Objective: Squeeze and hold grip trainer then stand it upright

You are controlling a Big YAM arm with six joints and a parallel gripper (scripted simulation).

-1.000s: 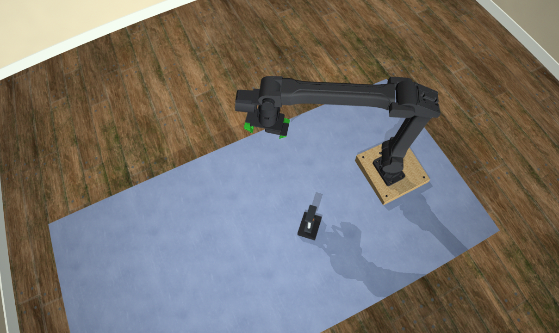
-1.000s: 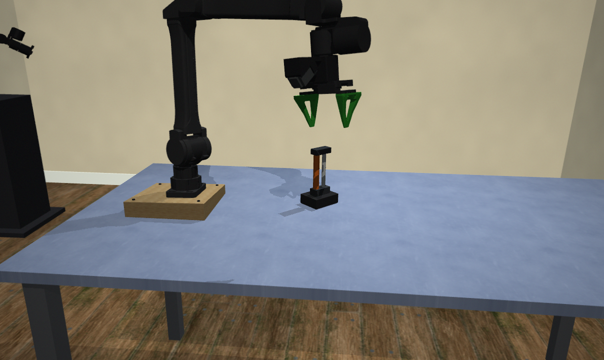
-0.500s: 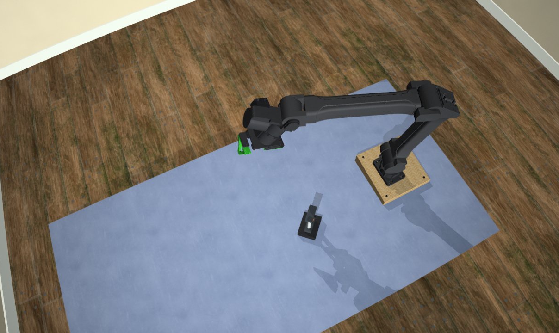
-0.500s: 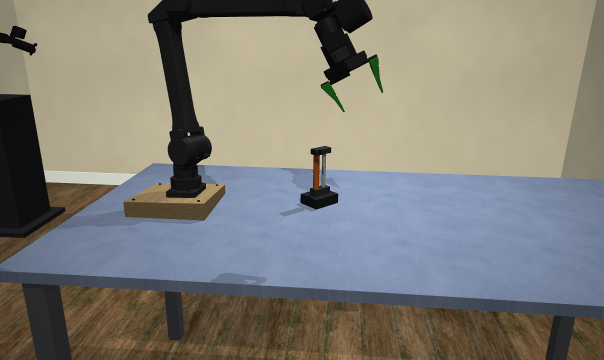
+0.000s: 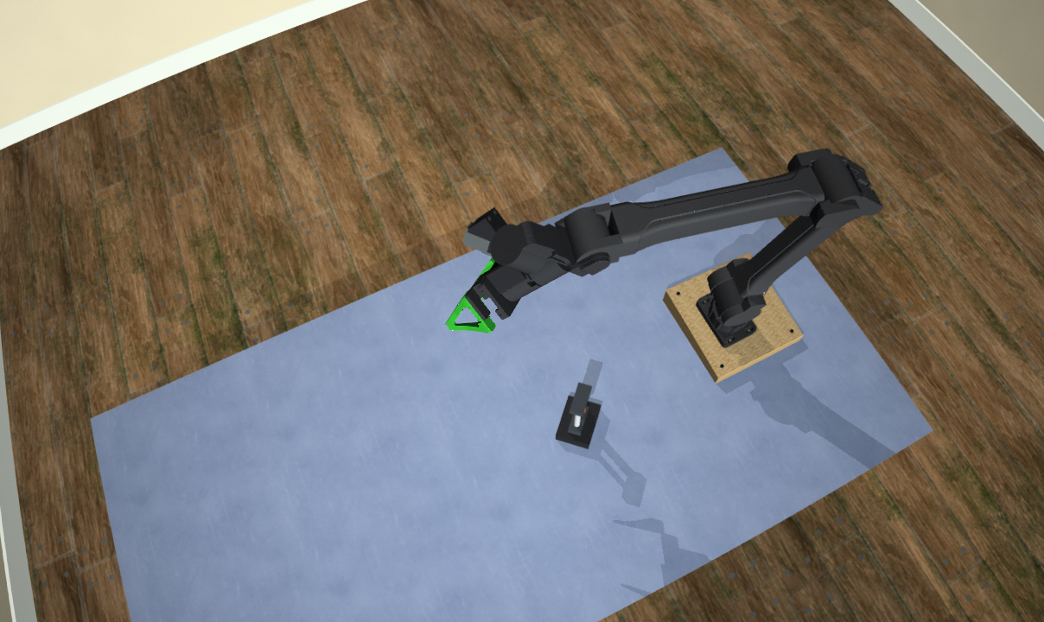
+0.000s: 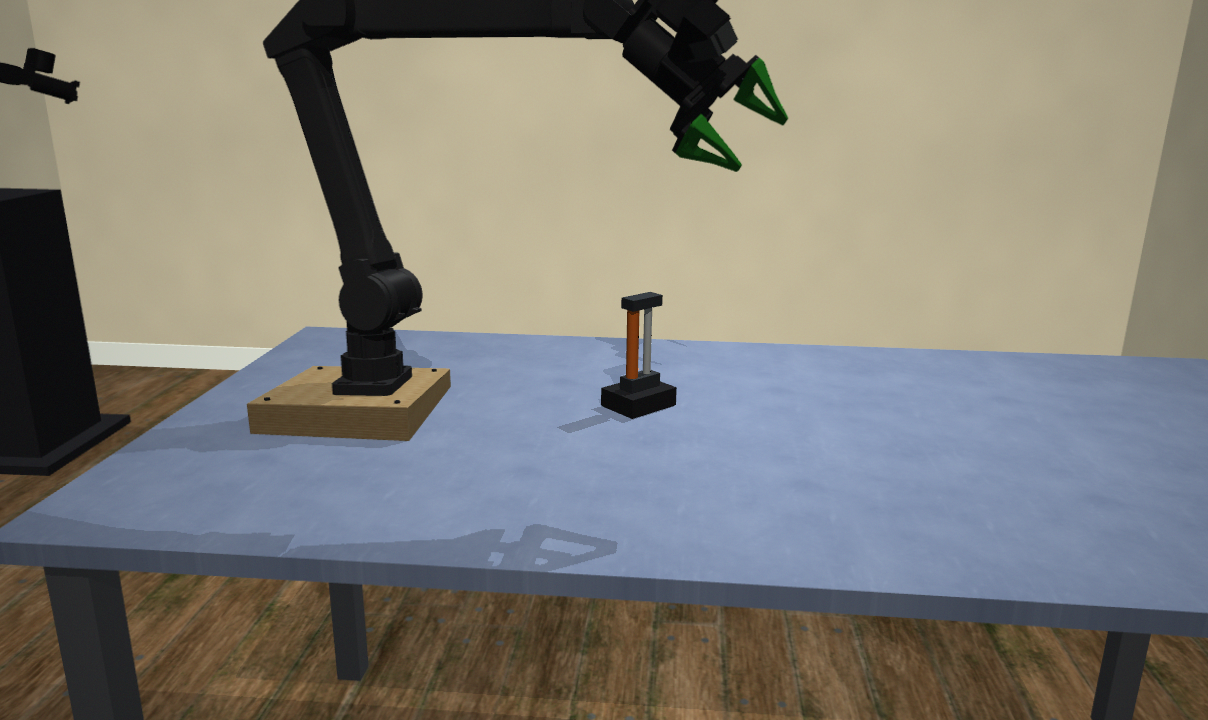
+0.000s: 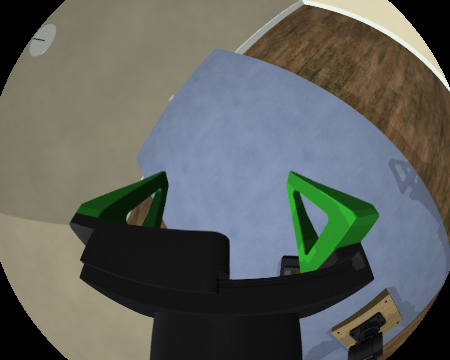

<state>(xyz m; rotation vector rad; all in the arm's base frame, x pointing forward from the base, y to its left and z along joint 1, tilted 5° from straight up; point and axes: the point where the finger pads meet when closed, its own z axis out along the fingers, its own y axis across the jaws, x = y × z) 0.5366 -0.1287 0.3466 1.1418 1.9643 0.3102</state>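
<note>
My gripper is now 130 mm past the thin grey bar, 160 mm to the right of it and 300 mm above it. From my hand the other things lie so: grip trainer (140 mm behind, 150 mm to the left, 310 mm below).
</note>
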